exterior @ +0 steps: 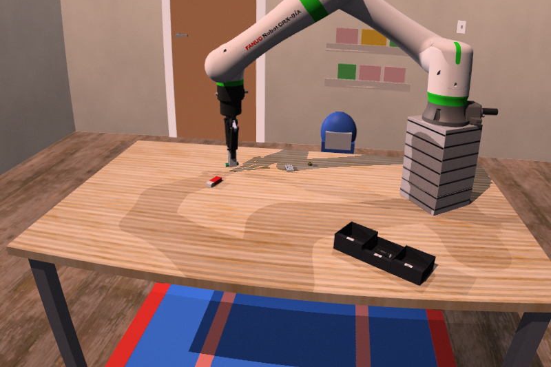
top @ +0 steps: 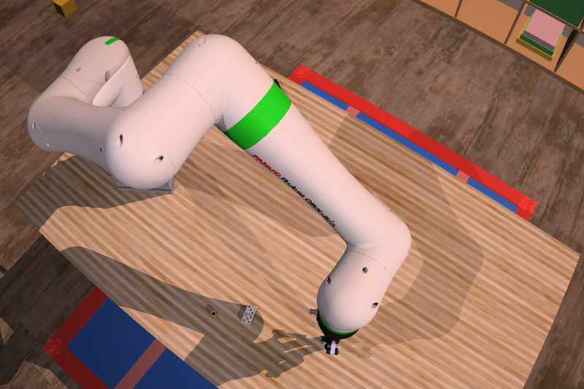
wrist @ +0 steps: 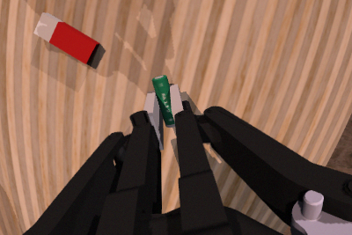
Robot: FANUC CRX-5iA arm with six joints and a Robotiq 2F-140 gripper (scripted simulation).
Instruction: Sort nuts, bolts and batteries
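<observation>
Right now the three joined black bins is 55 cm to the left of my hand, 43 cm behind it and 3 cm below it. From my hand the other things lie so: green battery: 3 cm below; white domino: 21 cm behind, 5 cm below, 3 cm to the right; red-and-white block: 11 cm to the left, 6 cm ahead, 5 cm below.
</observation>
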